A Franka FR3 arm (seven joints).
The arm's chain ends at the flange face. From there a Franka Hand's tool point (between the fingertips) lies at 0.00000 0.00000 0.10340 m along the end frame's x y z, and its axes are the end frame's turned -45 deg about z.
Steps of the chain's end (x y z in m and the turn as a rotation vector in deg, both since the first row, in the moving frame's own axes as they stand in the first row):
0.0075, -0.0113, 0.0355, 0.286, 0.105, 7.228
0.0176, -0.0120, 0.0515, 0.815, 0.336, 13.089
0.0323, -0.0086, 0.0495, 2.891, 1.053, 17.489
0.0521, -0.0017, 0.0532, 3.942, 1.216, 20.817
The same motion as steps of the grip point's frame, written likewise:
0.0138, -0.0029, 0.0355, 0.128, 0.276, 7.228
0.0225, 0.0035, 0.0515, 0.339, 0.814, 13.089
0.0342, 0.0152, 0.0494, 1.300, 2.789, 17.489
0.0451, 0.0334, 0.0529, 1.928, 3.647, 20.817

